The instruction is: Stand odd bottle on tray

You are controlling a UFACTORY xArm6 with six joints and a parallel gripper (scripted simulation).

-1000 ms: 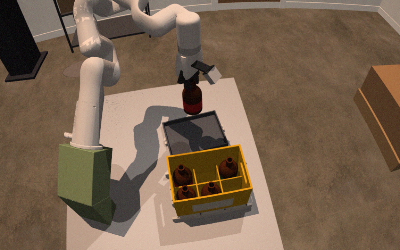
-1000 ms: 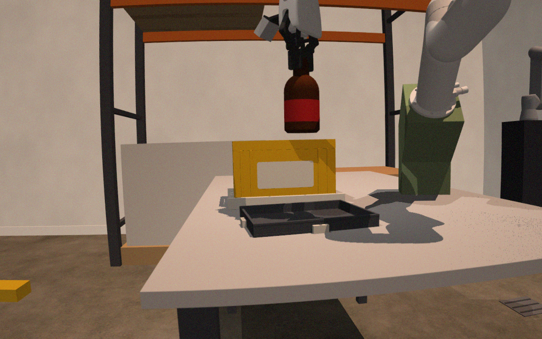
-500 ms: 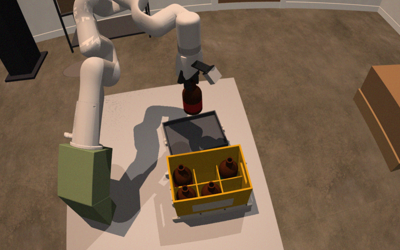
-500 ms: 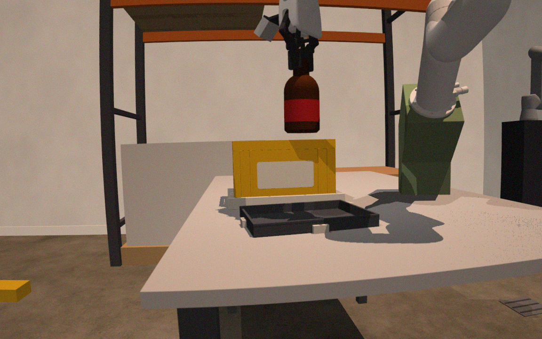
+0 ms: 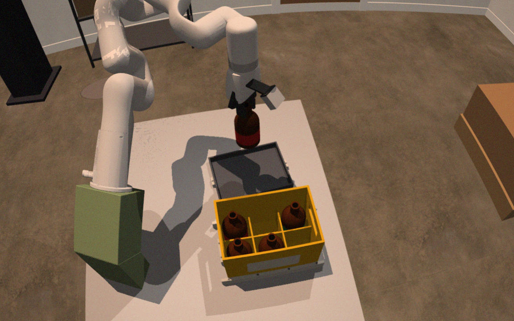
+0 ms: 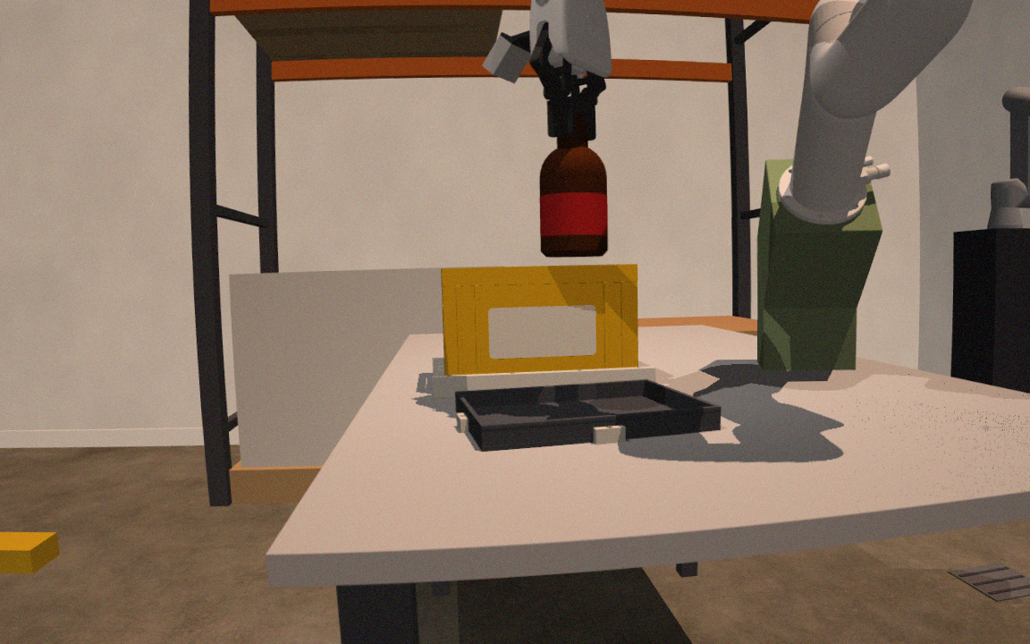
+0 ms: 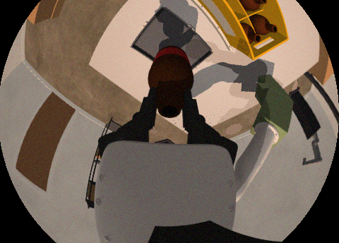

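The glass bottle is 70 mm below my hand. Also, from my hand: yellow crate 50 mm ahead, 270 mm to the right, 250 mm below; dark tray 320 mm below.
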